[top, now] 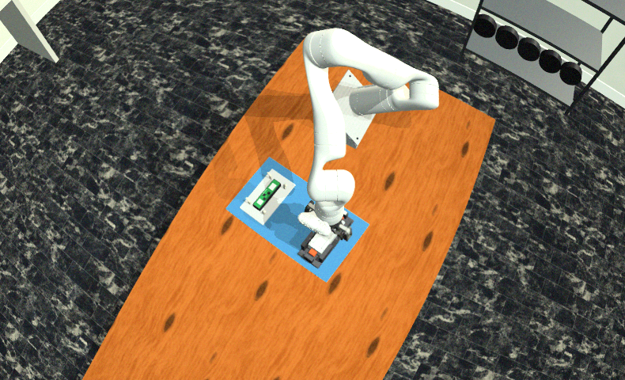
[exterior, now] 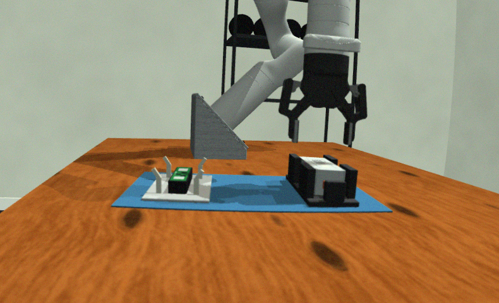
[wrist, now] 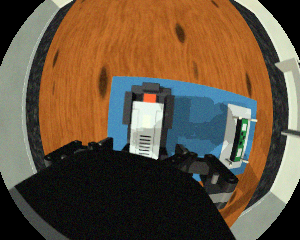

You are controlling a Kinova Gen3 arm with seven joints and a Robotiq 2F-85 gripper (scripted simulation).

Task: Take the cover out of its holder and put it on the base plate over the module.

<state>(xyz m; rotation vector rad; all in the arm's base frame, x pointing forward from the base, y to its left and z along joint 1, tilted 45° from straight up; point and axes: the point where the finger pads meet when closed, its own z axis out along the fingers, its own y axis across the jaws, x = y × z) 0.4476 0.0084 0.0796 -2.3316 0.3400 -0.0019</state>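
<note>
The cover is 60 mm below my hand.
</note>
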